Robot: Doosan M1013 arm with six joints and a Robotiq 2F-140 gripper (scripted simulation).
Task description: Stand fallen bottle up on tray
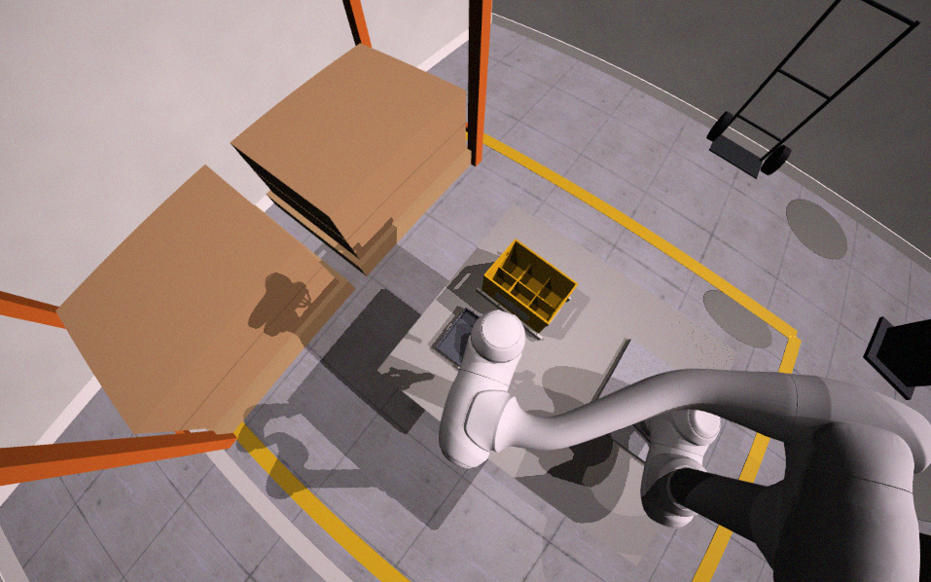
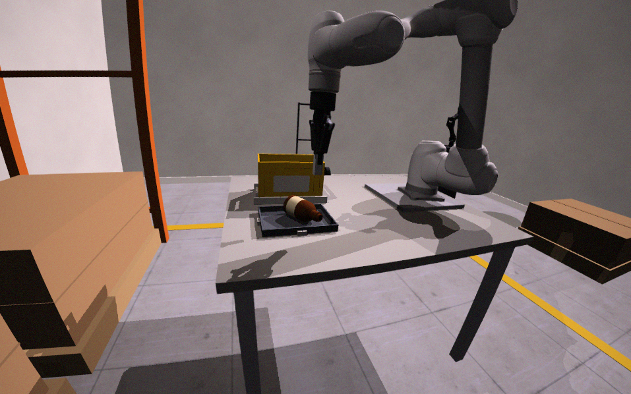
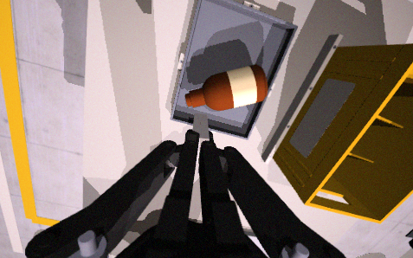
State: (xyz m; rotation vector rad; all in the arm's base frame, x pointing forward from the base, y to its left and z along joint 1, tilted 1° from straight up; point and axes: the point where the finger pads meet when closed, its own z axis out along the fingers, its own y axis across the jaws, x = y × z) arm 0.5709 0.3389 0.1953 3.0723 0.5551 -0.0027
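Right now my hand is 3 cm short of the brown bottle, 4 cm to the left of it and 18 cm above it. Round my hand: dark grey tray (6 cm ahead, 4 cm to the right, 21 cm below); yellow crate (9 cm ahead, 31 cm to the right, 13 cm below).
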